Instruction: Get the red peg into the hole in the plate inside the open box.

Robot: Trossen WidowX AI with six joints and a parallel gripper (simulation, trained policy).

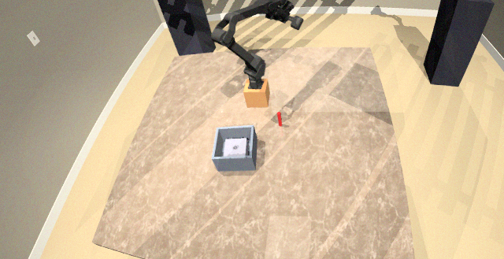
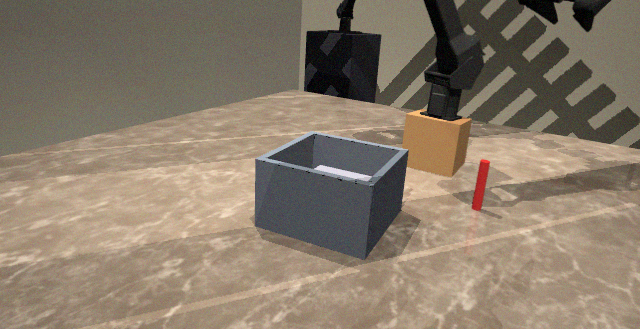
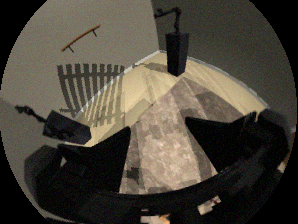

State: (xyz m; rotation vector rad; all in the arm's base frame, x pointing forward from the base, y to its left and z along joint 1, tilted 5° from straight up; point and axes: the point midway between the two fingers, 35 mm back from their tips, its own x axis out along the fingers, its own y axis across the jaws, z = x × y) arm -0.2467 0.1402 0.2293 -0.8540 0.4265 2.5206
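The red peg lies 44 cm ahead of my gripper tip, 2 cm to the right of it and 24 cm below it. The rest, counted from my gripper tip: blue-grey box 62 cm ahead, 17 cm to the right, 25 cm below.
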